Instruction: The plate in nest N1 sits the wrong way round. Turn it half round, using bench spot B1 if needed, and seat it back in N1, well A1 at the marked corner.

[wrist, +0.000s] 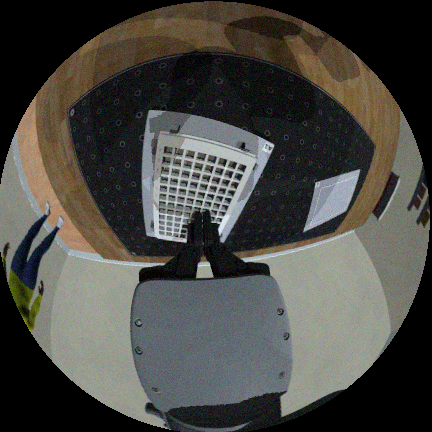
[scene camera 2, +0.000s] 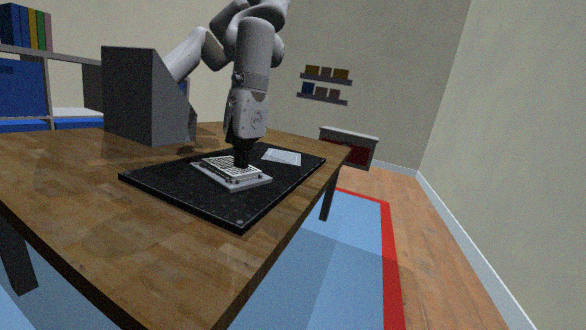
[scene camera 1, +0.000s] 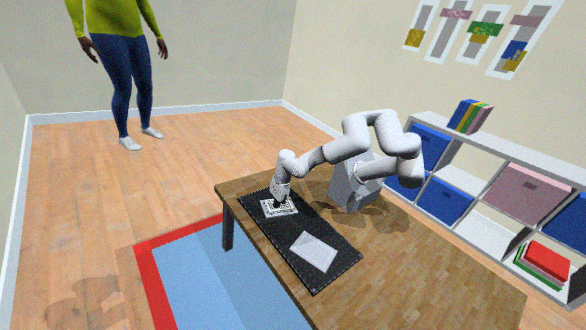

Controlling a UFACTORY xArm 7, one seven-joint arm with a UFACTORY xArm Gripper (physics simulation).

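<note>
The white gridded plate lies in the light grey nest on the black board. A small label shows at the nest's right far corner in the wrist view. Whether the plate sits fully down, and which way its well A1 faces, cannot be told. My gripper is shut with nothing between the fingers. It points down, its tips at or just over the plate's top near one end; contact cannot be told. The pale bench spot lies apart from the nest.
The black board lies on the wooden table. The arm's grey base stands beside the board. A cube shelf stands behind the table, and a person stands beyond it.
</note>
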